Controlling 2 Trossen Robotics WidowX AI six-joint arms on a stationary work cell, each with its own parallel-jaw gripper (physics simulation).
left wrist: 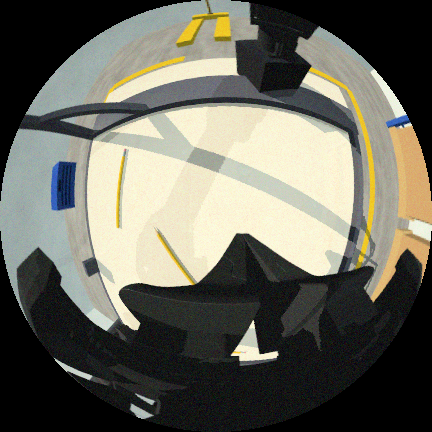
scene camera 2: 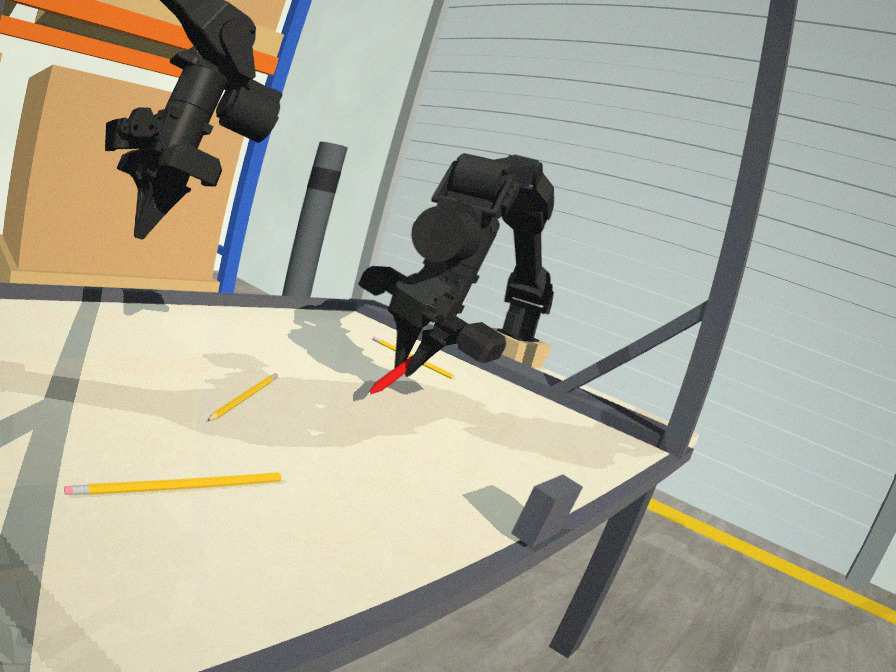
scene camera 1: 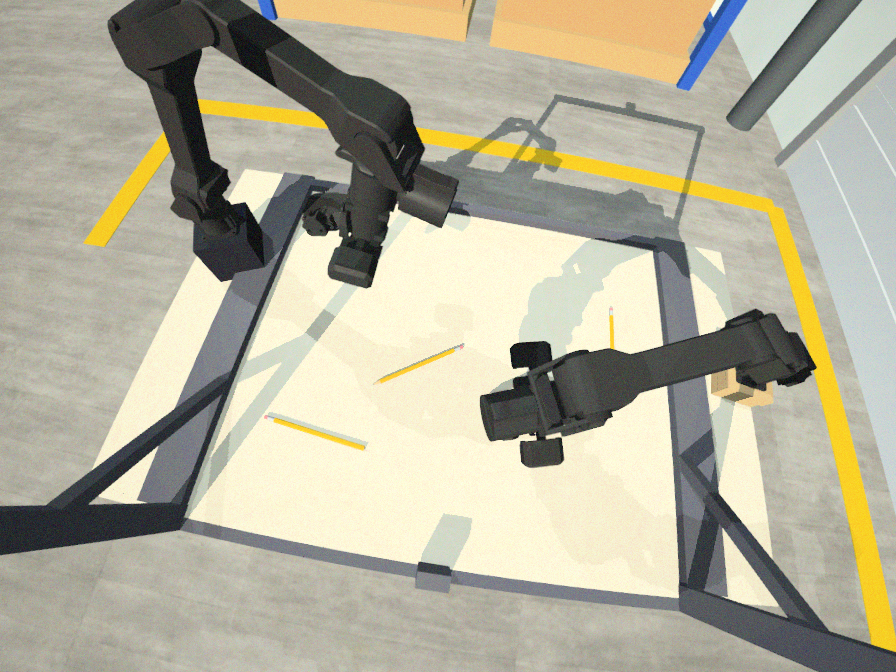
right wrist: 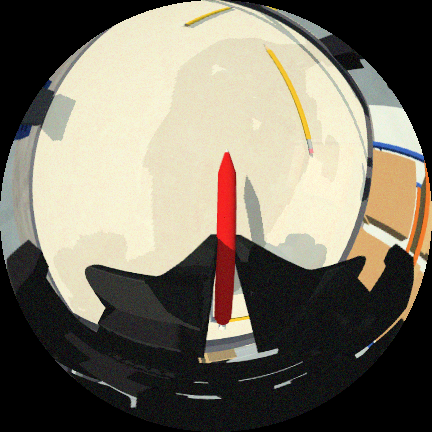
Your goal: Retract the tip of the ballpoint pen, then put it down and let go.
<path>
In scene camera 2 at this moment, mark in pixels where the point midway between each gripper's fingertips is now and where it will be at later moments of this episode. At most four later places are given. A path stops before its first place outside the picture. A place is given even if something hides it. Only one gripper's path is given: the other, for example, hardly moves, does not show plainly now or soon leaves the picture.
My right gripper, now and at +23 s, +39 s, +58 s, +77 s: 402, 372; 380, 394; 383, 304; 407, 355; 393, 355
</path>
